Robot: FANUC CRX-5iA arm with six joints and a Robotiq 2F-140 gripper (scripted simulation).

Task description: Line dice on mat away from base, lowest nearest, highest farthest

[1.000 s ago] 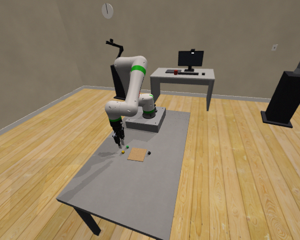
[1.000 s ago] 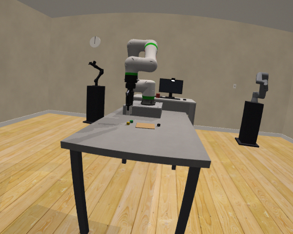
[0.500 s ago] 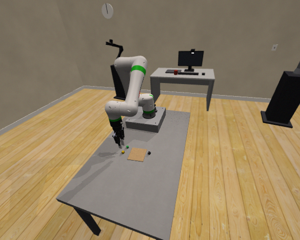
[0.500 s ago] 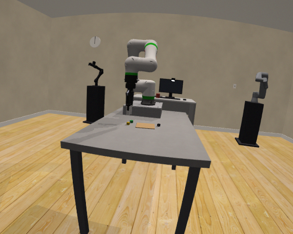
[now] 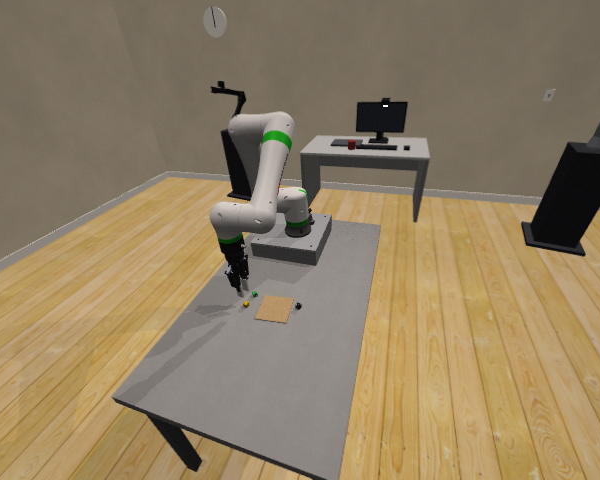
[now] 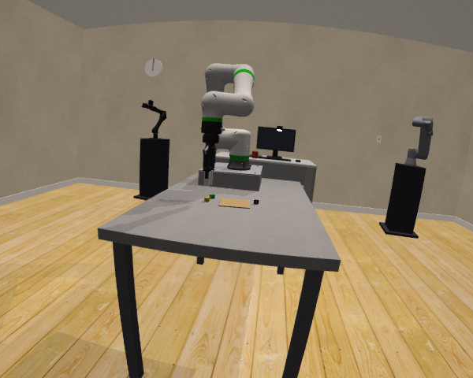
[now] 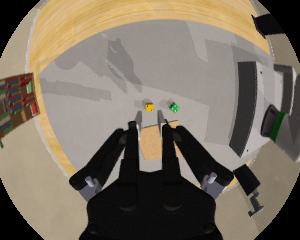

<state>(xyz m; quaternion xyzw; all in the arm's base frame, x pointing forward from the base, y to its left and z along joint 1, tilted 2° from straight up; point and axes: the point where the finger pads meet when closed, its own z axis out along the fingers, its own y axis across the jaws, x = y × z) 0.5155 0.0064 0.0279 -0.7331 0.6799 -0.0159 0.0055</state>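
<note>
Right now my hand is 100 mm above the yellow die. Also, from my hand: tan mat: 40 mm behind, 120 mm to the left, 110 mm below; then green die: 70 mm behind, 100 mm below; then black die: 90 mm behind, 220 mm to the left, 100 mm below.
</note>
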